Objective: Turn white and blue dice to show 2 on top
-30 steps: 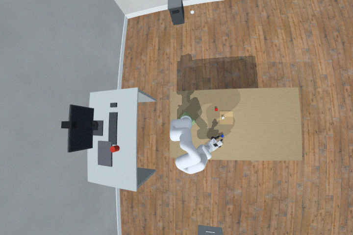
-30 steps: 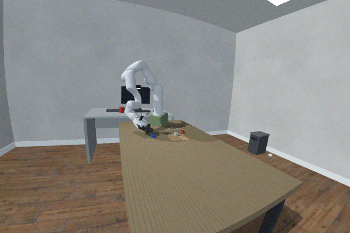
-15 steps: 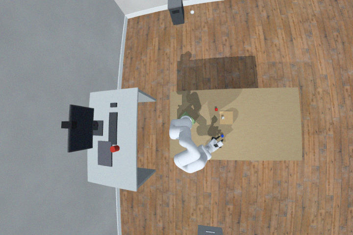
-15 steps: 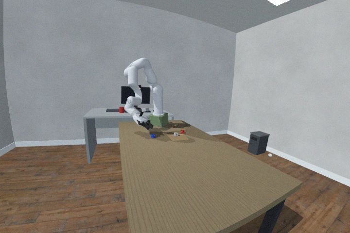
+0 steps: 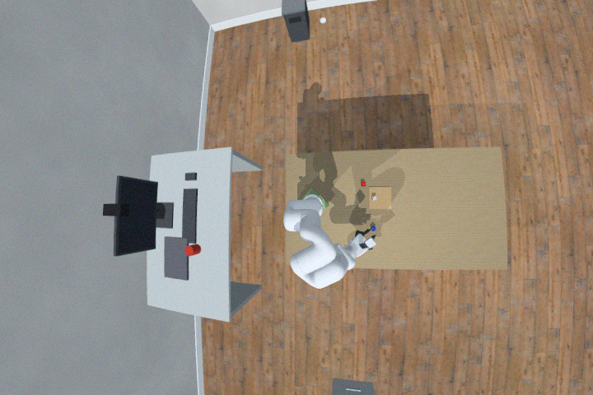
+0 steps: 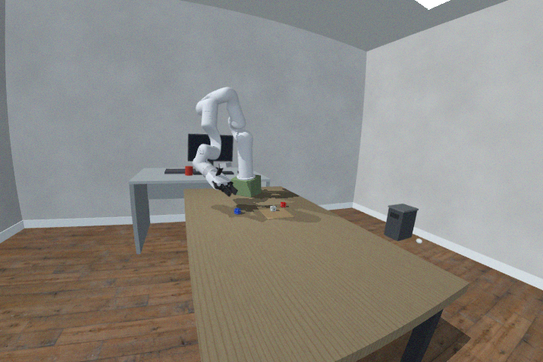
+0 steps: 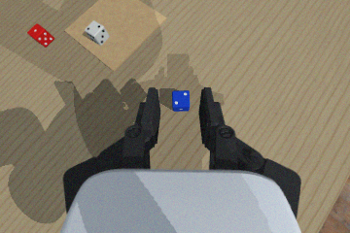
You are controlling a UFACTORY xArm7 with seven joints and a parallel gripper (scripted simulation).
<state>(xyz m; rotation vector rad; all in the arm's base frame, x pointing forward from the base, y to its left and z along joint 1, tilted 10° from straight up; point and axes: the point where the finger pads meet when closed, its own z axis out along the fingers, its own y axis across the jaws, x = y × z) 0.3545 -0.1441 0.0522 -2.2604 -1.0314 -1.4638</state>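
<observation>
Now: hand 100 mm above the blue die, 30 mm to the right of it and 30 mm short of it. Round my hand: red die (310 mm to the left, 100 mm below, 50 mm behind); white die (220 mm to the left, 90 mm below, 20 mm ahead); tan mat (230 mm to the left, 110 mm below, 60 mm ahead).
</observation>
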